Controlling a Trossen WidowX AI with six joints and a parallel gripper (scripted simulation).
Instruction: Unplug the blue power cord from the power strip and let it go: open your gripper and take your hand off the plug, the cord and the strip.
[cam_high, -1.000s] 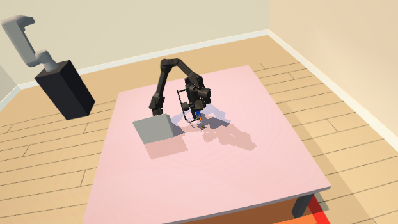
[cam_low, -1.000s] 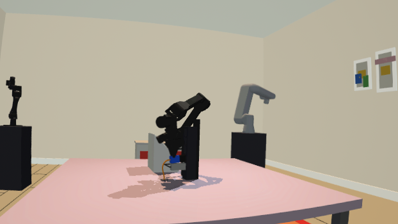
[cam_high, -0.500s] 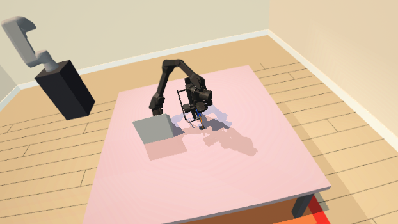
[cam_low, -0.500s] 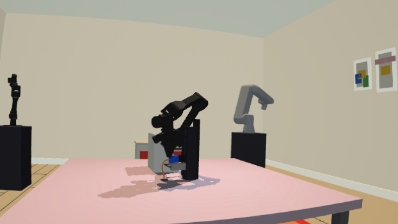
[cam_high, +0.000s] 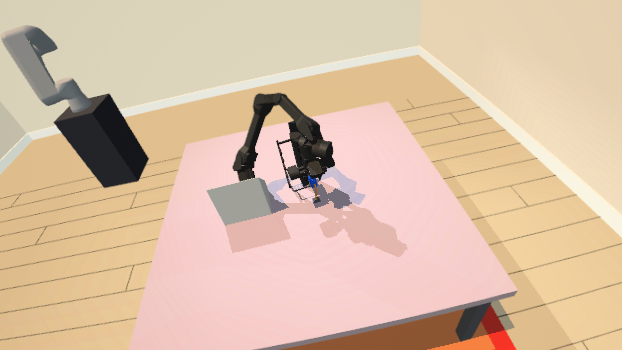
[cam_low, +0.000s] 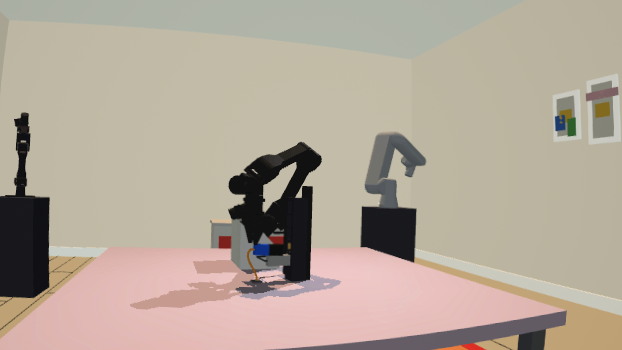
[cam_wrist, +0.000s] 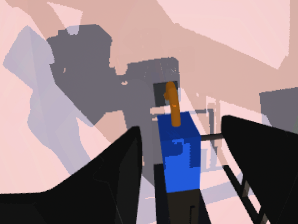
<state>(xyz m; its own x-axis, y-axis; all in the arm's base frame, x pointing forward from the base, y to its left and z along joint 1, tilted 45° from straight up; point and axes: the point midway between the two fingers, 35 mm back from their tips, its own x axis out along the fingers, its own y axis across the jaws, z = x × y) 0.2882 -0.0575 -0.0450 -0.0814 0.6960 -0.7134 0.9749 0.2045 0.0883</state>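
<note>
Now: the blue plug 50 mm to the left of my gripper tip, 10 mm below it and 10 mm behind it.
</note>
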